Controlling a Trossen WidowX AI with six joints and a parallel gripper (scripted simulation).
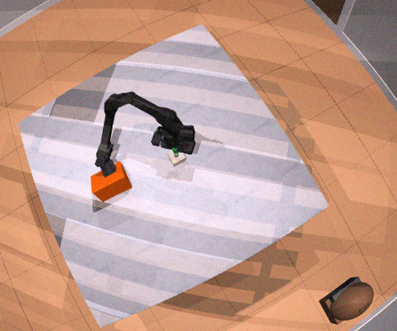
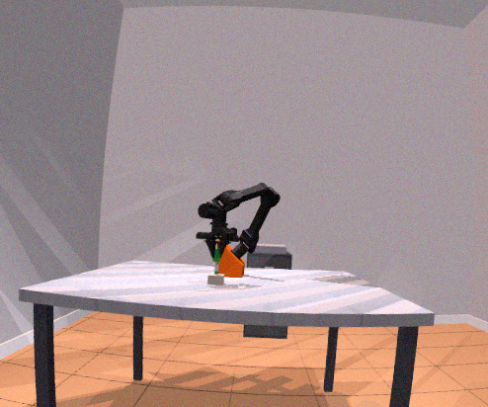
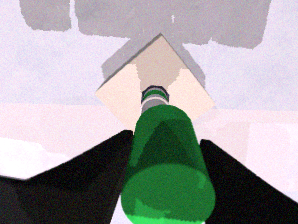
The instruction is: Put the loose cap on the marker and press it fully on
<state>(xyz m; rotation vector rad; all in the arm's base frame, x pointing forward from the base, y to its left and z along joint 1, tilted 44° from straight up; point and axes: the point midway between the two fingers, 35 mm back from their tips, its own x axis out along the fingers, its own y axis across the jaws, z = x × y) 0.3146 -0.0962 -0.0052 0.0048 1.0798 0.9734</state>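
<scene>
Now: gripper tip 1 cm below the green marker cap. Also, from my gripper tip: holder block (9 cm below).
</scene>
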